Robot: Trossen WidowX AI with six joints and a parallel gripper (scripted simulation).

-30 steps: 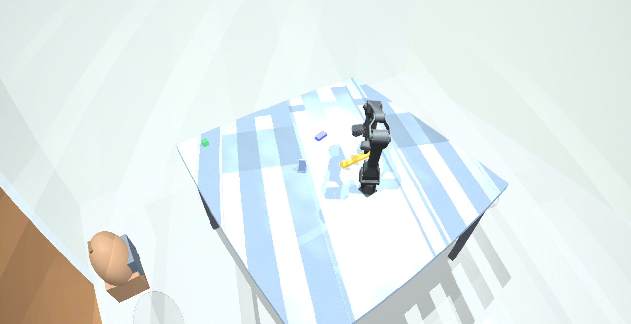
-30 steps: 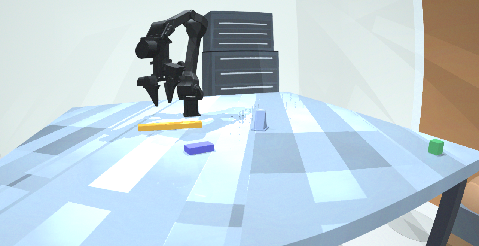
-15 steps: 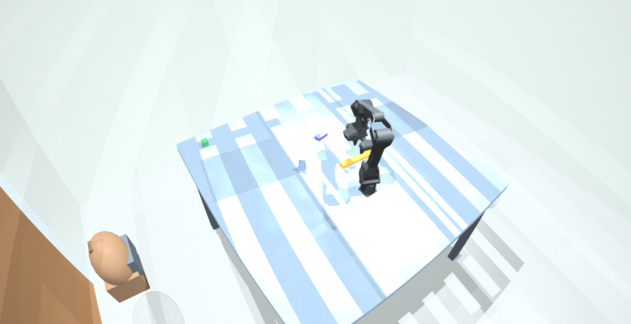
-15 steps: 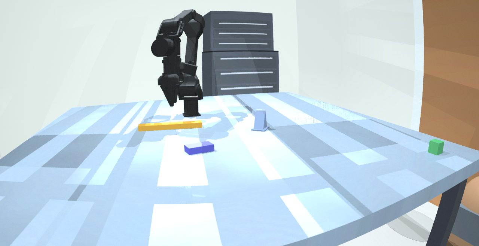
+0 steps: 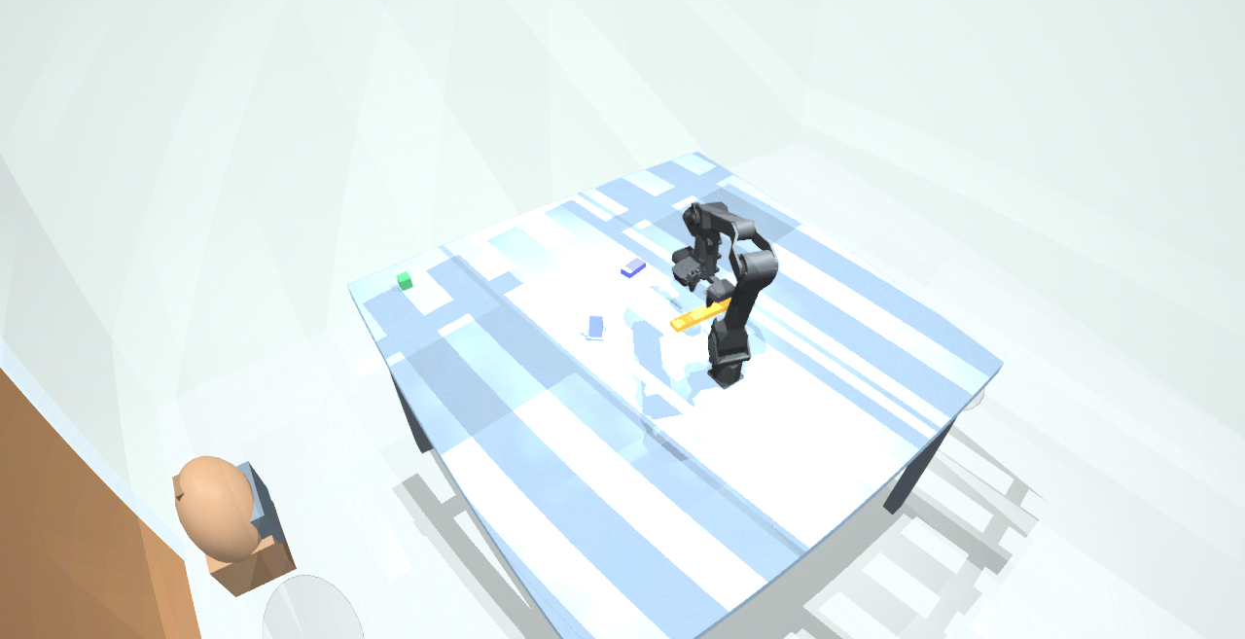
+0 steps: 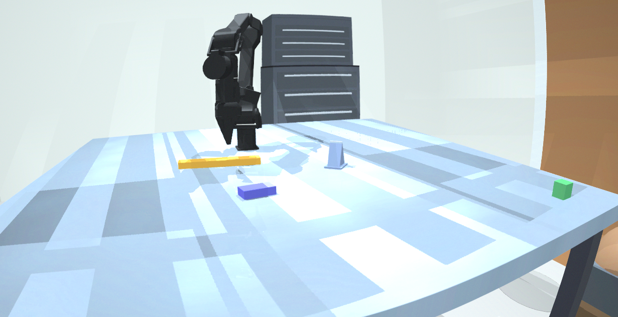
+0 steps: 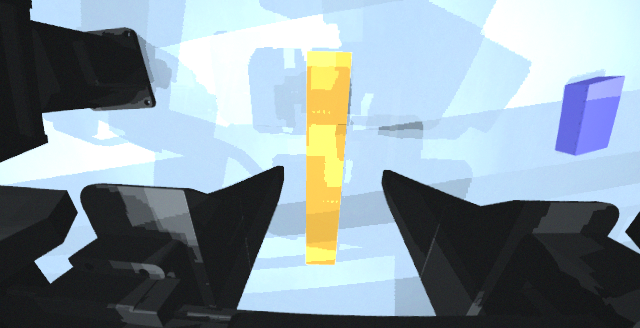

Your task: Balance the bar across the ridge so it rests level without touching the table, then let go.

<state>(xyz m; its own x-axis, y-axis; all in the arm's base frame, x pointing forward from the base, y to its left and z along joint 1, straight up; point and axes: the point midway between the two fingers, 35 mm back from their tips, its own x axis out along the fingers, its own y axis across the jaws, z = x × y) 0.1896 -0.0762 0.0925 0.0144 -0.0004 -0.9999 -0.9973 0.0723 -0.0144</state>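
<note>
Right now my gripper tip is 50 mm above the yellow bar, 30 mm to the left of it and 10 mm past it. From my gripper tip the other things lie so: purple block 240 mm ahead, 50 mm below, 20 mm to the left; then green cube 580 mm to the left, 550 mm ahead, 40 mm below.
</note>
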